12 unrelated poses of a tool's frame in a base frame.
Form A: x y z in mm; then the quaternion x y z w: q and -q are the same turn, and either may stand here.
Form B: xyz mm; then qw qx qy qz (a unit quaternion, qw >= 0). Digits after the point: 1 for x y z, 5 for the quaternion.
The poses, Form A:
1: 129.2 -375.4 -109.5 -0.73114 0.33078 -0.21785 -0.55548
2: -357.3 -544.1 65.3 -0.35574 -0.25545 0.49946 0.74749
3: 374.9 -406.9 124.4 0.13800 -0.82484 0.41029 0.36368
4: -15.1 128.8 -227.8 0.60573 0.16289 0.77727 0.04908
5: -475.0 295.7 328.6 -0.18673 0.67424 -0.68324 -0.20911
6: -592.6 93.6 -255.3 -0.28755 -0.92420 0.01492 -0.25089
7: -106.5 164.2 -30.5 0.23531 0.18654 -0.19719 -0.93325
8: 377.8 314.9 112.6 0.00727 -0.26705 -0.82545 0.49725
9: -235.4 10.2 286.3 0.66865 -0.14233 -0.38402 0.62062
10: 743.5 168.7 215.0 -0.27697 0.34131 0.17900 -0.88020
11: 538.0 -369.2 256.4 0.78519 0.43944 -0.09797 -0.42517
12: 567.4 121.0 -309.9 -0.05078 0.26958 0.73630 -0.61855
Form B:
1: 129.2 -375.4 -109.5 0.55548 0.73114 -0.33078 0.21785
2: -357.3 -544.1 65.3 0.74749 -0.35574 -0.25545 0.49946
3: 374.9 -406.9 124.4 0.36368 0.13800 -0.82484 0.41029
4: -15.1 128.8 -227.8 0.04908 0.60573 0.16289 0.77727
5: -475.0 295.7 328.6 0.20911 0.18673 -0.67424 0.68324
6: -592.6 93.6 -255.3 0.25089 0.28755 0.92420 -0.01492
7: -106.5 164.2 -30.5 0.93325 -0.23531 -0.18654 0.19719
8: 377.8 314.9 112.6 0.49725 0.00727 -0.26705 -0.82545
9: -235.4 10.2 286.3 0.62062 0.66865 -0.14233 -0.38402
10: 743.5 168.7 215.0 0.88020 0.27697 -0.34131 -0.17900
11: 538.0 -369.2 256.4 0.42517 -0.78519 -0.43944 0.09797
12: 567.4 121.0 -309.9 0.61855 0.05078 -0.26958 -0.73630
